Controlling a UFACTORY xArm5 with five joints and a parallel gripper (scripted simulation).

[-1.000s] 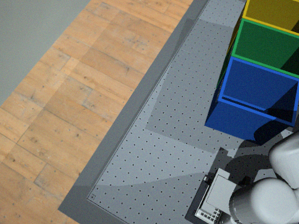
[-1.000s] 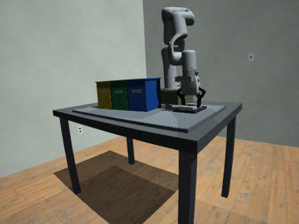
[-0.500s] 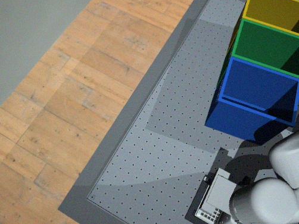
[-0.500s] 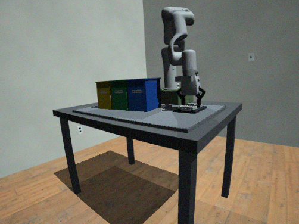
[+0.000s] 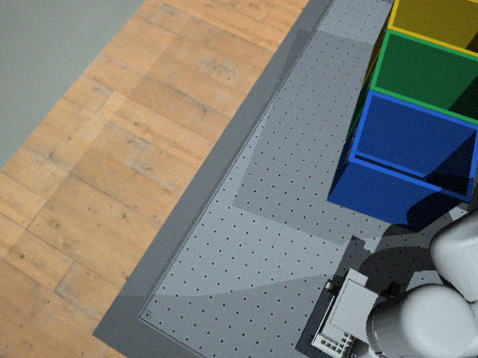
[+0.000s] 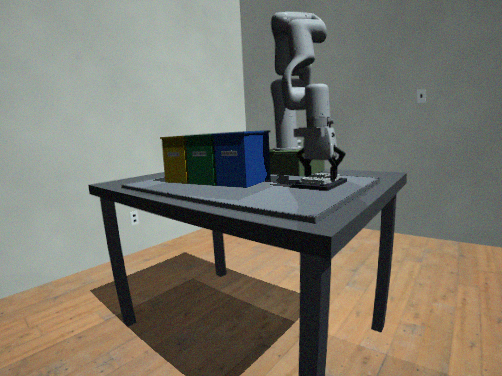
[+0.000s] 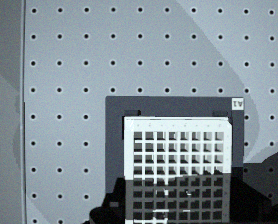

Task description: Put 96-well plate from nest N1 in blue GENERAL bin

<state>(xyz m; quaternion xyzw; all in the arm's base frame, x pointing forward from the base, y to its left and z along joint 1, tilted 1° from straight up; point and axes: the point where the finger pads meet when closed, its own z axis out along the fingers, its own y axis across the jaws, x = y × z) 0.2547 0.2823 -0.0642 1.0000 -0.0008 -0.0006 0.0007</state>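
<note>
My hand is 1 cm above the 96-well plate. Round my hand: green bin (39 cm to the right, 9 cm ahead, 6 cm above); then dark plate nest (2 cm below); then blue bin (26 cm to the right, 7 cm ahead, 6 cm above).
</note>
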